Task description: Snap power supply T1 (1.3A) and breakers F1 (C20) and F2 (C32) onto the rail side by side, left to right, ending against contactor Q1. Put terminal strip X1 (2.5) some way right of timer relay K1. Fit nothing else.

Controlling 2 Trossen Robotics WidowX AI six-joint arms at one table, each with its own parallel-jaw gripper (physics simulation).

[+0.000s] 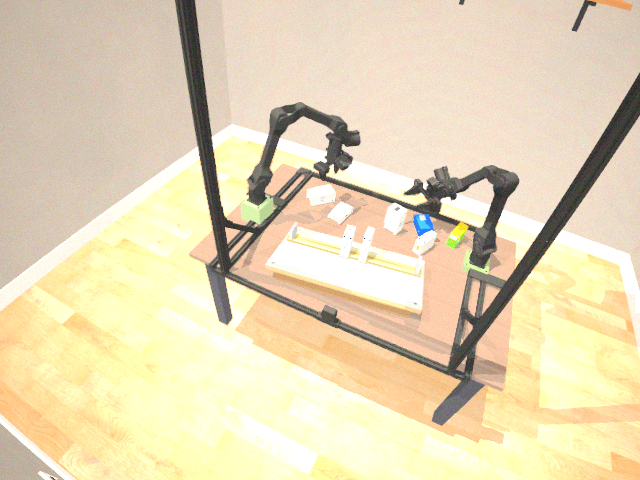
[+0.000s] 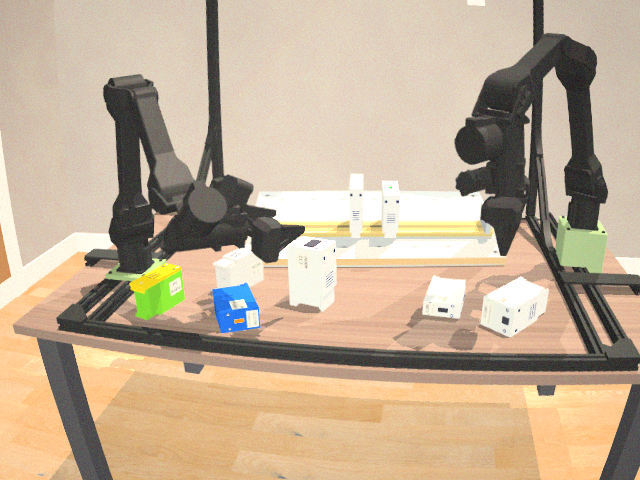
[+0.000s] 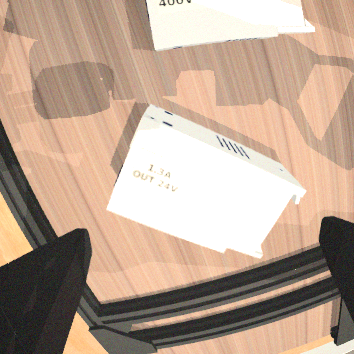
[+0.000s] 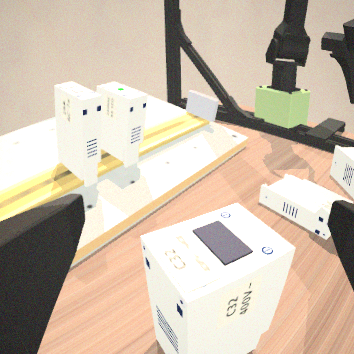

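Pixels of known places: left gripper, fingertip midpoint: (image 1: 329, 177) (image 2: 506, 246) (image 3: 207, 236); right gripper, fingertip midpoint: (image 1: 409, 200) (image 2: 289, 220) (image 4: 212, 211); left arm's base, link origin: (image 1: 256, 199) (image 2: 582, 224) (image 4: 283, 88); right arm's base, link origin: (image 1: 477, 261) (image 2: 135, 266).
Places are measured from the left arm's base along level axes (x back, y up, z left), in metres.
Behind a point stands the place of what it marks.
Power supply T1 (image 1: 321, 194) {x -0.179, y -0.045, z 0.242 m} (image 2: 514, 305) {x -0.172, y -0.045, z 0.323 m} (image 3: 200, 190) {x -0.172, y -0.045, z 0.273 m}, marked 1.3A, lies on the table below my left gripper (image 1: 331, 168) {x -0.194, y 0.039, z 0.274 m} (image 3: 207, 236) {x -0.194, y 0.039, z 0.274 m}, which is open and empty. A smaller white module (image 1: 340, 212) {x -0.298, y -0.072, z 0.210 m} (image 2: 443, 298) {x -0.296, y -0.072, z 0.261 m} (image 3: 225, 22) {x -0.272, y -0.072, z 0.233 m} (image 4: 297, 202) {x -0.324, y -0.072, z 0.225 m}, marked 400V, lies beside it. Breaker F2, C32, (image 1: 394, 218) {x -0.532, y -0.014, z 0.245 m} (image 2: 311, 273) {x -0.522, y -0.027, z 0.302 m} (image 4: 220, 285) {x -0.549, y 0.017, z 0.295 m} stands upright on the table. My right gripper (image 1: 417, 200) {x -0.559, y 0.064, z 0.297 m} (image 2: 288, 242) is open beside it, holding nothing. Two white modules (image 1: 347, 241) {x -0.442, y 0.025, z -0.031 m} (image 1: 366, 244) {x -0.511, y 0.035, z -0.015 m} stand apart on the yellow rail (image 1: 320, 240) {x -0.325, y -0.048, z -0.016 m} (image 2: 444, 229) {x -0.314, y -0.046, z -0.028 m} (image 4: 170, 135) {x -0.334, y -0.047, z -0.015 m}; their labels are unreadable. I cannot tell which module is X1.
The rail is on a white board (image 1: 351, 279) {x -0.522, y -0.029, z -0.141 m} (image 2: 310, 201) {x -0.643, y -0.028, z -0.112 m}. A blue module (image 1: 423, 223) {x -0.643, y -0.060, z 0.347 m} (image 2: 236, 308) {x -0.625, y -0.061, z 0.395 m}, another white module (image 1: 424, 241) {x -0.685, y -0.033, z 0.206 m} (image 2: 238, 268) {x -0.675, y -0.049, z 0.264 m} and a green-yellow module (image 1: 456, 235) {x -0.792, y -0.032, z 0.323 m} (image 2: 157, 291) {x -0.782, y -0.052, z 0.390 m} are near the right arm. Black frame bars (image 2: 361, 356) {x -0.402, y -0.081, z 0.461 m} edge the table.
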